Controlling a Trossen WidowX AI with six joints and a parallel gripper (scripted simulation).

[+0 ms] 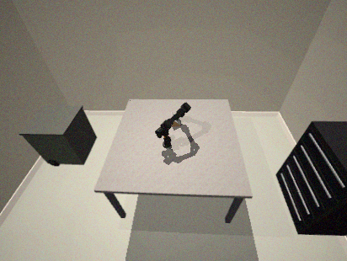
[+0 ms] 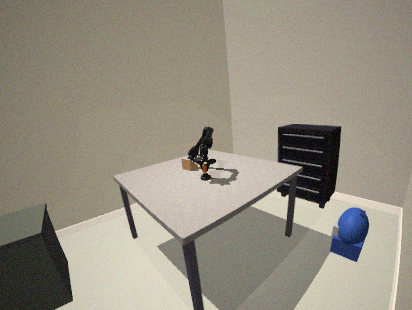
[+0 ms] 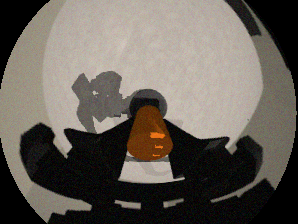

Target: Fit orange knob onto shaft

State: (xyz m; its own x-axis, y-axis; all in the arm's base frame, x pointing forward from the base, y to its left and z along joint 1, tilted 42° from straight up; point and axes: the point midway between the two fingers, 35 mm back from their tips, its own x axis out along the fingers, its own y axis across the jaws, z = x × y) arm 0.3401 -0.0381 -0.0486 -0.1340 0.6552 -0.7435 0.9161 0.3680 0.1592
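The orange knob lies 3 cm above my gripper tip. Also, from my gripper tip: dark round pedestal 4 cm below.
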